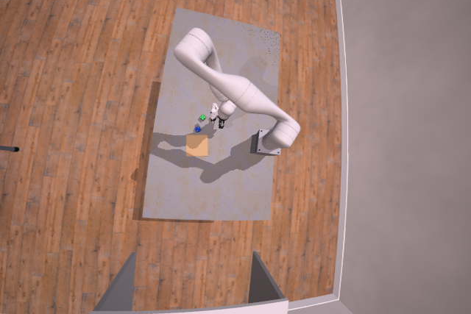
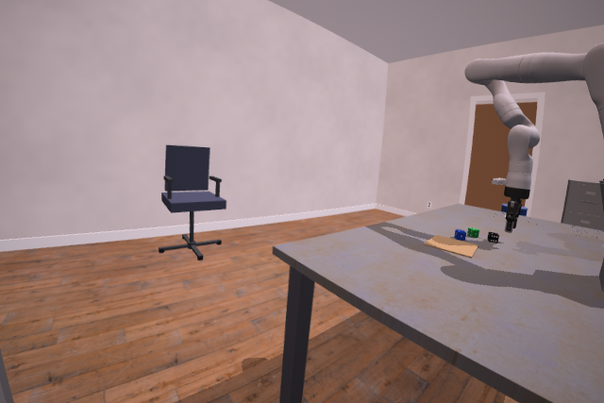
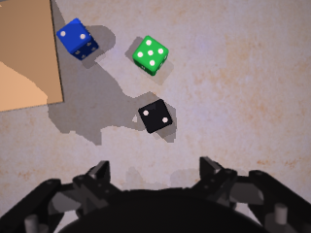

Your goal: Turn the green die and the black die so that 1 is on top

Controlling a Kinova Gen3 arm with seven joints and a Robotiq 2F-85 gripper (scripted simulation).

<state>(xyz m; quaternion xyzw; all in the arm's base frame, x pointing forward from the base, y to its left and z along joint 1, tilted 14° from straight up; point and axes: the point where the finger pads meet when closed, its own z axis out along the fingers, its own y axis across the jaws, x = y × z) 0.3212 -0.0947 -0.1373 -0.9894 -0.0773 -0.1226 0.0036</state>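
Right now my hand is 50 mm short of the black die and 50 mm above it. Also, from my hand: blue die 120 mm ahead, 100 mm to the left, 50 mm below; tan mat 210 mm to the left, 100 mm ahead, 60 mm below; green die 120 mm ahead, 50 mm below, 20 mm to the left.
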